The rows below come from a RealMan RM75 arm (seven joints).
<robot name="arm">
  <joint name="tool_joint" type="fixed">
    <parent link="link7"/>
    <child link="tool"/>
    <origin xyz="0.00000 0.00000 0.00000"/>
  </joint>
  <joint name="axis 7" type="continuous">
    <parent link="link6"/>
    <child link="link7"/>
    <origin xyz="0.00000 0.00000 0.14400"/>
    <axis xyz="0 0 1"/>
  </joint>
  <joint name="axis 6" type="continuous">
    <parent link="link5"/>
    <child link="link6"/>
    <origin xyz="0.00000 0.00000 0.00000"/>
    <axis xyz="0 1 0"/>
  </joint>
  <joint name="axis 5" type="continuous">
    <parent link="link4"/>
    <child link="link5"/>
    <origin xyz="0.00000 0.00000 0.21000"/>
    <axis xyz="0 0 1"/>
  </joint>
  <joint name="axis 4" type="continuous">
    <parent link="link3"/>
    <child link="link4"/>
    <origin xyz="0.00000 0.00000 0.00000"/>
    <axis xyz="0 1 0"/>
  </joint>
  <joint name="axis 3" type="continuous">
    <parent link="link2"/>
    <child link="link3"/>
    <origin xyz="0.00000 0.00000 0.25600"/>
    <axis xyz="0 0 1"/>
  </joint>
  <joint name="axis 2" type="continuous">
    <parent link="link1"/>
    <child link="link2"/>
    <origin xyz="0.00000 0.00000 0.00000"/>
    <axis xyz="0 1 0"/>
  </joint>
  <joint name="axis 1" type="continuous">
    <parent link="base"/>
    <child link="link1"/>
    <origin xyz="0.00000 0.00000 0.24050"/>
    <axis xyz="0 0 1"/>
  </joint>
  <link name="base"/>
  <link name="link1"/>
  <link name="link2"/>
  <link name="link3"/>
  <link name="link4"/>
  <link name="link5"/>
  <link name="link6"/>
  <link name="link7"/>
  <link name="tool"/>
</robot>
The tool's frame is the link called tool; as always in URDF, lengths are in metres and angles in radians. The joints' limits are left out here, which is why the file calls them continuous.
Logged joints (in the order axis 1, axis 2, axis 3, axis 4, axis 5, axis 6, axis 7), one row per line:
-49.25, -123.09, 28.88, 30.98, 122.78, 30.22, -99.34
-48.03, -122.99, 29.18, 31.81, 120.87, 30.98, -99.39
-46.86, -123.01, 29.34, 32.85, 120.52, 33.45, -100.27
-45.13, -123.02, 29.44, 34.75, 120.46, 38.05, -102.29
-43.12, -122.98, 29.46, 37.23, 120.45, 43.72, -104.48
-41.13, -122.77, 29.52, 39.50, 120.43, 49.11, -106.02
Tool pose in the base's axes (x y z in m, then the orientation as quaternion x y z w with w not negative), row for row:
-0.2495, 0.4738, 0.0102, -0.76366, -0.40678, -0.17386, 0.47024
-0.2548, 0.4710, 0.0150, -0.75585, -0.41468, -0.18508, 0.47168
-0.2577, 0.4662, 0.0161, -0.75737, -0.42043, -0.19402, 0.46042
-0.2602, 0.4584, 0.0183, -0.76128, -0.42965, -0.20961, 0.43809
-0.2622, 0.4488, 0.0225, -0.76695, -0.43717, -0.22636, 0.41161
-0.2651, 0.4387, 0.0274, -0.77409, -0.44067, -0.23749, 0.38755
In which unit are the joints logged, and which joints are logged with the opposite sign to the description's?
The joints are logged in degrees. Opposite sign: none.
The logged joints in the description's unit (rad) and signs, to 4 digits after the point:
-0.8596, -2.1483, 0.5041, 0.5407, 2.1429, 0.5274, -1.7338
-0.8383, -2.1466, 0.5093, 0.5552, 2.1096, 0.5407, -1.7347
-0.8179, -2.1469, 0.5121, 0.5733, 2.1035, 0.5838, -1.7500
-0.7877, -2.1471, 0.5138, 0.6065, 2.1024, 0.6641, -1.7853
-0.7526, -2.1464, 0.5142, 0.6498, 2.1022, 0.7631, -1.8235
-0.7179, -2.1427, 0.5152, 0.6894, 2.1019, 0.8571, -1.8504

